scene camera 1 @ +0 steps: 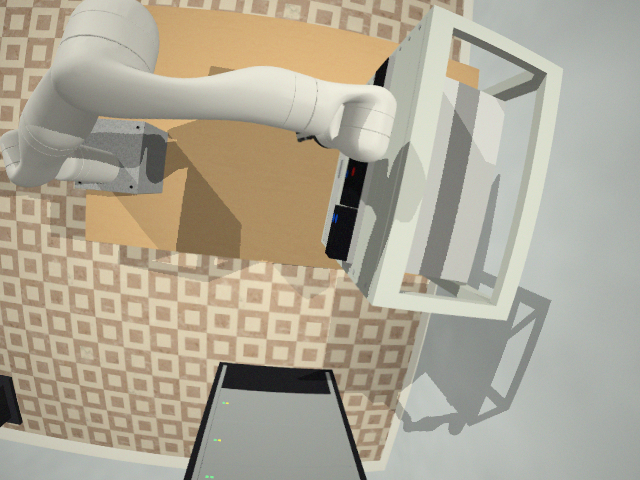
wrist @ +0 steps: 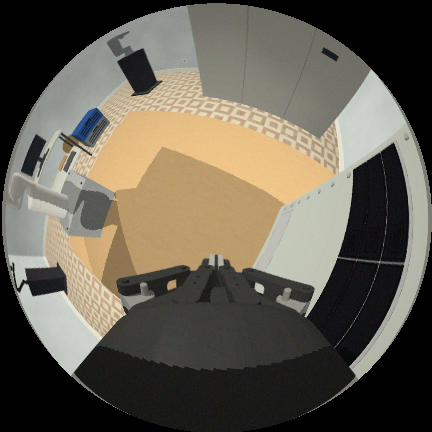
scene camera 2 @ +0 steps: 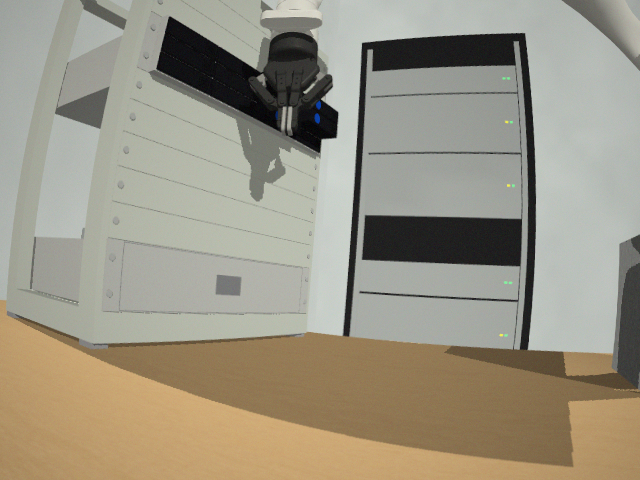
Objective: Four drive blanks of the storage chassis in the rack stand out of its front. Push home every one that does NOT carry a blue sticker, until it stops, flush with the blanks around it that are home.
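Places are measured from the arm's base along level axes (x left, y back, z up), in centimetres.
Pixels of known places: gripper, fingertip midpoint: [wrist: 215, 262] [scene camera 2: 286, 133]; arm's base, link origin: [scene camera 1: 105, 167] [wrist: 63, 206].
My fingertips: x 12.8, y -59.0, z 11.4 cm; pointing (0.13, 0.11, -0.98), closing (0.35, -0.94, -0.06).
For each thing: its top centre in the pictures, then the offset to it from my fingertips. "spot": a spot on its surface instead. Level surfaces: height alone.
- blank with blue marks, top centre: [scene camera 1: 362, 237] dy -10.8, dx -22.6, dz +13.9 cm
- black blank, top centre: [scene camera 1: 380, 186] dy -13.2, dx -11.8, dz +13.9 cm
- right end, surface spot: [scene camera 2: 328, 124] spot: dy -4.6, dx -23.8, dz +10.0 cm
- blue patch, surface spot: [scene camera 2: 277, 115] spot: dy -7.3, dx -9.2, dz +6.7 cm
- wooden table top, surface height: dz -30.6 cm
The black storage chassis [scene camera 2: 206, 67] [wrist: 375, 200] sits high in the pale rack [scene camera 1: 436, 62] [scene camera 2: 95, 232]. In scene view 1, a blank with blue marks [scene camera 1: 341, 235] stands out at the chassis's lower end. Beside it, a black blank [scene camera 1: 354, 186] shows a red mark and a small blue one. In scene view 2, the blank block at the right end [scene camera 2: 328, 124] juts out and carries two blue dots; another blue patch [scene camera 2: 277, 115] is partly hidden by my fingers. My gripper [scene camera 2: 287, 129] [wrist: 215, 262] is shut and empty, pointing down in front of the chassis. In scene view 1 the wrist hides the fingers.
Light blank panels [scene camera 2: 217, 170] fill the rack below the chassis, above a grey unit [scene camera 2: 170, 276]. The wooden table top [scene camera 1: 279, 206] [scene camera 2: 258, 413] [wrist: 225, 135] lies below. A second rack with lights [scene camera 1: 279, 434] [scene camera 2: 444, 186] stands to the side. Grey cabinets [wrist: 270, 60] stand beyond the table.
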